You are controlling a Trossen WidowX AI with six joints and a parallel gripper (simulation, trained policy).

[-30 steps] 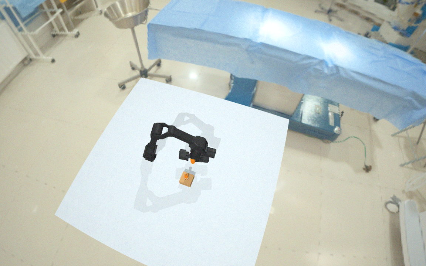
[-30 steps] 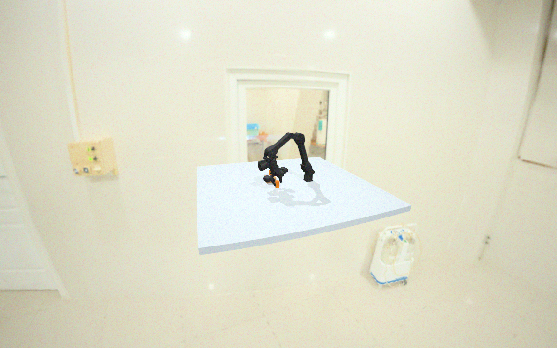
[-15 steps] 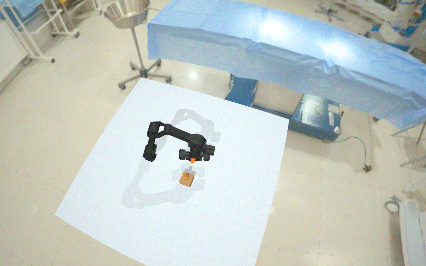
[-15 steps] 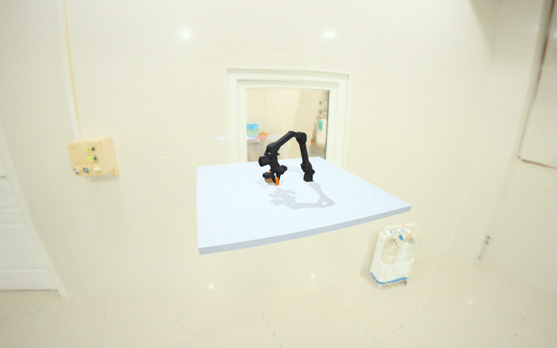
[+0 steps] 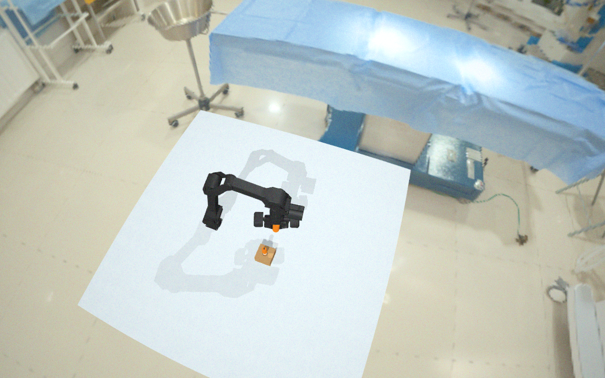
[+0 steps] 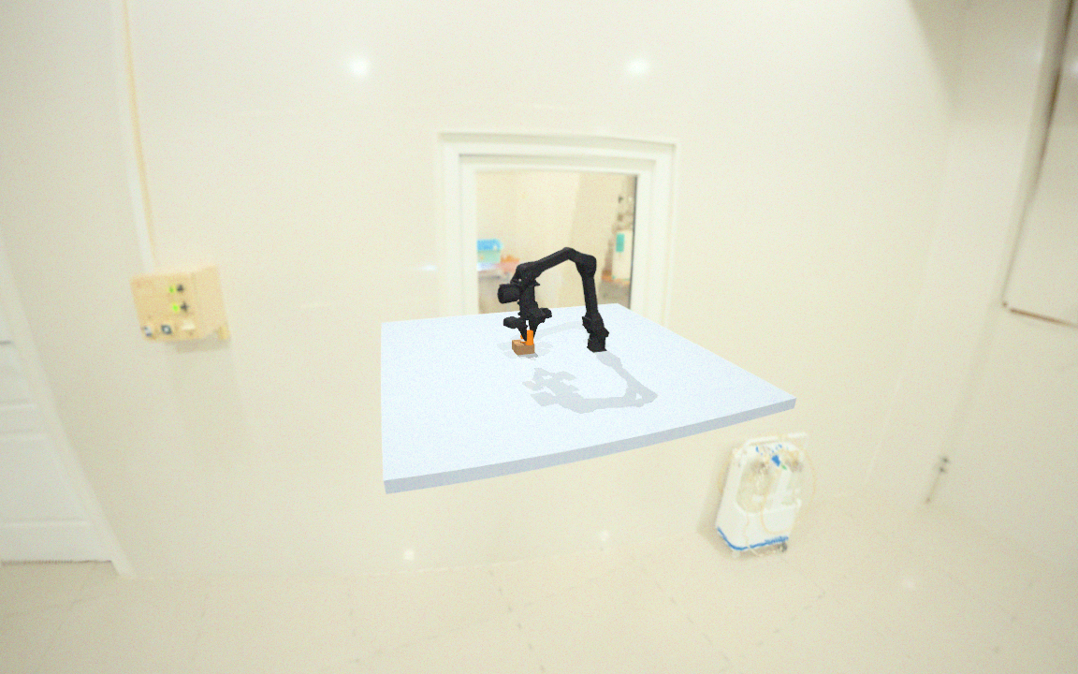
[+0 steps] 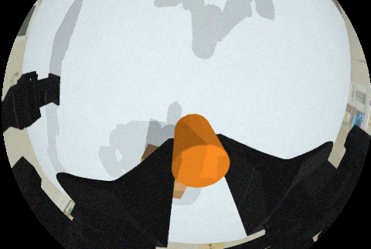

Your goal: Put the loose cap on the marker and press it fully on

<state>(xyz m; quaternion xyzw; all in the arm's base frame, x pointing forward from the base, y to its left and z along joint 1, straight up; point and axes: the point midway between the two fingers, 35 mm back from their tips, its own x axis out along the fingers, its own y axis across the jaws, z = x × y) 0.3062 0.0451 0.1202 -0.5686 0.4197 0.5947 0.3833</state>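
Now: gripper tip 11 cm to the left of the tan holder block, 7 cm above it and 1 cm past it. Round my gripper tip: orange cap (1 cm above).
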